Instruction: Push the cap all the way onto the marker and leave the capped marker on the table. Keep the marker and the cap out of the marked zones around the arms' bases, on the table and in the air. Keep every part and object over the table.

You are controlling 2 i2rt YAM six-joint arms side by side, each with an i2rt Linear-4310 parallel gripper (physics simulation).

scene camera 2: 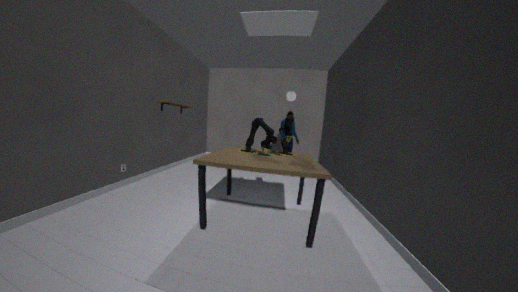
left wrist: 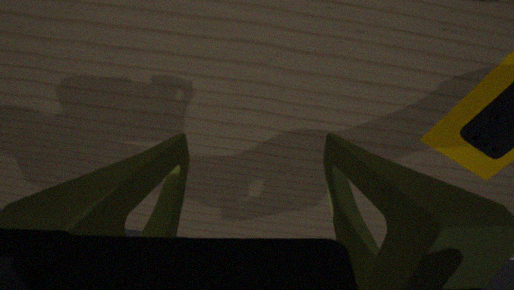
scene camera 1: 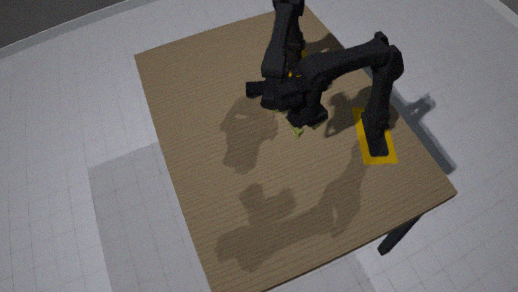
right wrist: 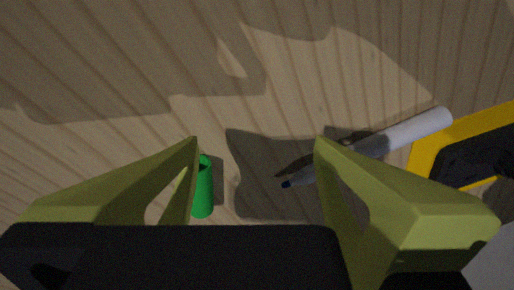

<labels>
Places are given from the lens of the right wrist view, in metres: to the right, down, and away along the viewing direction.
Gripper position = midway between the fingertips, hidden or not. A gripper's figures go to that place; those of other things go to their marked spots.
my right gripper [right wrist: 256, 145]: 0.00, 0.00, 0.13
green cap [right wrist: 203, 206]: -0.04, 0.04, 0.18
pale marker [right wrist: 435, 119]: 0.13, -0.02, 0.18
The marked spots on the pale marker and the green cap are 0.18 m apart.
</labels>
